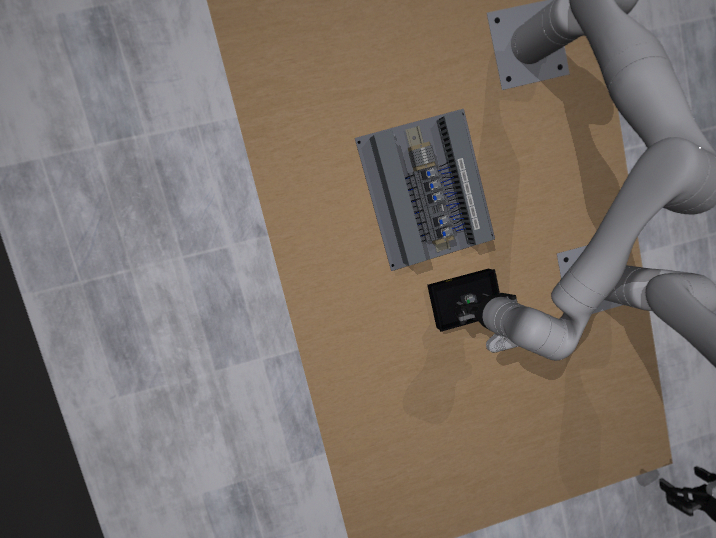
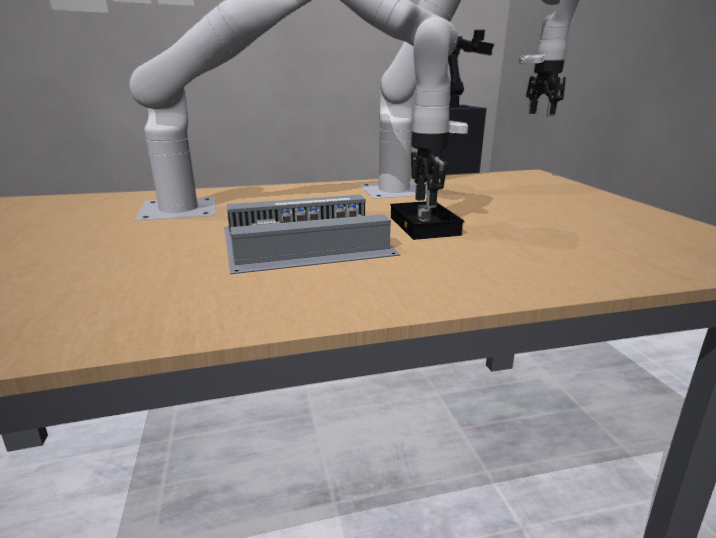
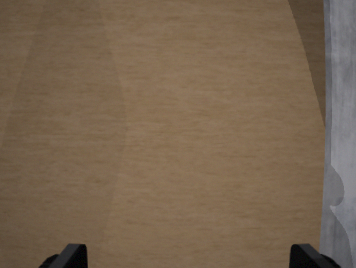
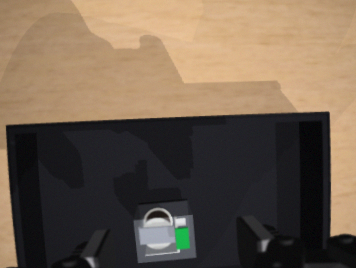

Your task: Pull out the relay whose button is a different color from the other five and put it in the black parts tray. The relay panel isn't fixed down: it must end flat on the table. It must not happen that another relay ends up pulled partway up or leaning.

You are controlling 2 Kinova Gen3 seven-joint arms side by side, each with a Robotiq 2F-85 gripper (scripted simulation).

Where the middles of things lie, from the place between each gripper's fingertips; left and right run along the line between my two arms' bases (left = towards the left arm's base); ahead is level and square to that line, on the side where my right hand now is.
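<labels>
My right hand (image 2: 425,203): 10 mm past the green-button relay (image 4: 165,226), 40 mm above it. From my right hand: relay panel (image 1: 409,235), 280 mm to the right, 40 mm below; black parts tray (image 1: 444,298), 50 mm below.
From my left hand (image 2: 541,114): green-button relay, 29 cm ahead, 53 cm to the right, 17 cm below; relay panel, 30 cm ahead, 80 cm to the right, 17 cm below; black parts tray, 30 cm ahead, 53 cm to the right, 18 cm below.
</labels>
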